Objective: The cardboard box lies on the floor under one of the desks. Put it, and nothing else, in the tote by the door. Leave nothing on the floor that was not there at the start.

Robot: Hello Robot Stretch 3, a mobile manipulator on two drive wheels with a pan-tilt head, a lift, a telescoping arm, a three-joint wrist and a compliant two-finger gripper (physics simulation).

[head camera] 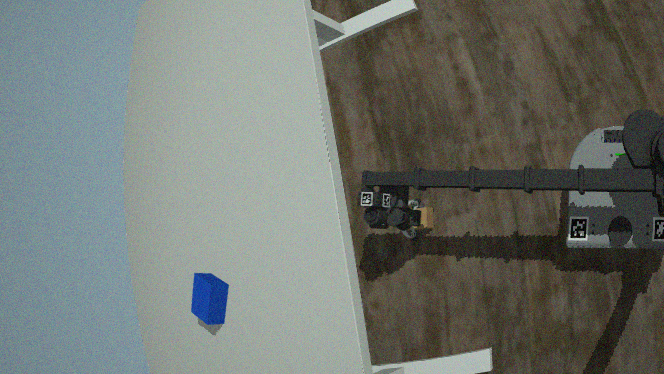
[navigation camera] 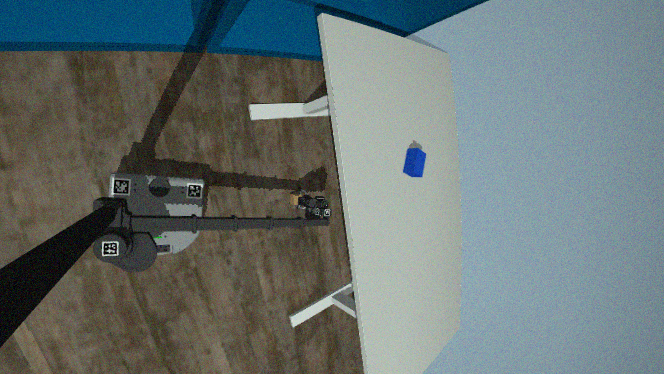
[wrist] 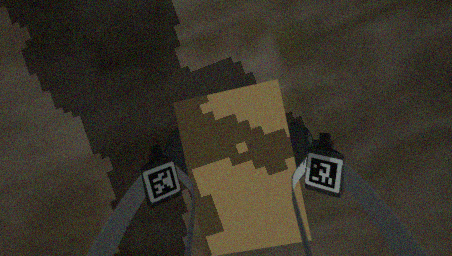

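Where they show: gripper, fingertip midpoint: (wrist: 237,144); robot's base, origin of the base link: (head camera: 618,229) (navigation camera: 159,186).
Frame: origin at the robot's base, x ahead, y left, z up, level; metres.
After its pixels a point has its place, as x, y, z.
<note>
The tan cardboard box (head camera: 426,218) {-0.024, -0.663, 0.051} (navigation camera: 294,200) {-0.030, -0.667, 0.050} (wrist: 250,205) {-0.024, -0.685, 0.053} is at floor level, out from the desk's front edge on the robot's side. My gripper (head camera: 412,218) {-0.019, -0.717, 0.001} (navigation camera: 301,200) {-0.019, -0.717, 0.001} (wrist: 237,144) {-0.019, -0.717, 0.001} points down over it and is shut on it, with one fingertip against each long side in the wrist view. The box is slightly turned between the fingers, and shadow crosses its top. In the head and navigation views the wrist hides part of the box. Whether it touches the floor cannot be told. The tote does not show in these views.
A white desk (head camera: 225,150) {-0.117, -0.742, 0.720} (navigation camera: 400,250) {-0.151, -0.743, 0.720} stands just beyond the wrist, with a blue block (head camera: 210,300) {0.168, -0.720, 0.764} (navigation camera: 414,162) {0.170, -0.720, 0.762} on top. Its white feet (head camera: 450,361) {0.427, -0.519, 0.025} (navigation camera: 280,111) {0.451, -0.543, 0.025} stick out on both sides of the arm. The robot base (head camera: 595,200) {-0.072, -0.081, 0.160} (navigation camera: 185,240) {-0.205, -0.105, 0.160} stands opposite the desk.
</note>
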